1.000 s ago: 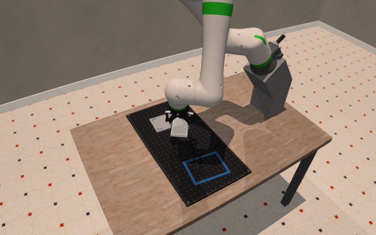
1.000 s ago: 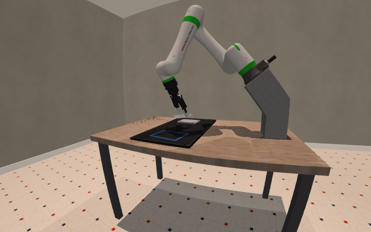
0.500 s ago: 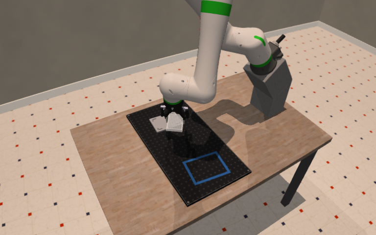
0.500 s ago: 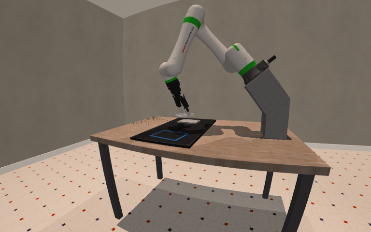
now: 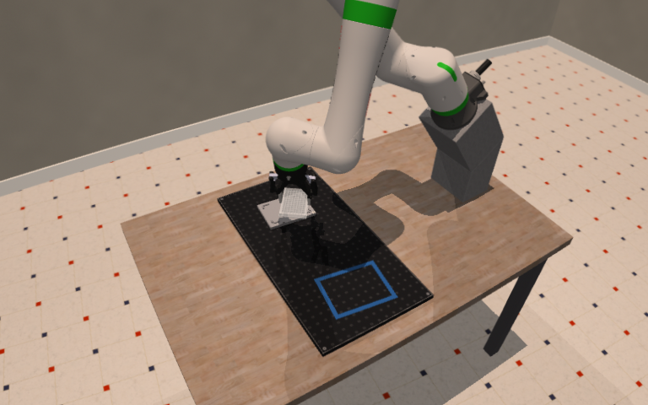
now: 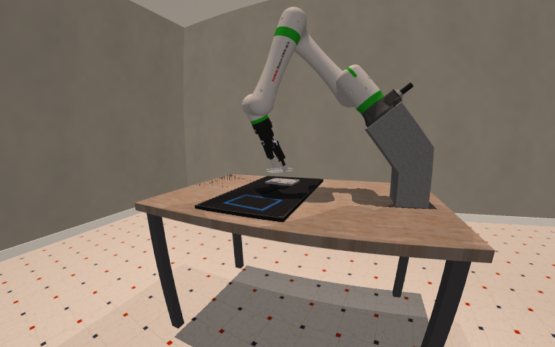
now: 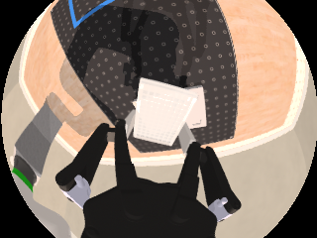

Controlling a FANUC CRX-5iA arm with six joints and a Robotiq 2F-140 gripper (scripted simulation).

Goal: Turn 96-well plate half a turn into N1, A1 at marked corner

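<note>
The grey plate nest N1 is 60 mm to the right of my hand and 100 mm below it. The rest, counted from my hand: white 96-well plate: 30 mm below.
</note>
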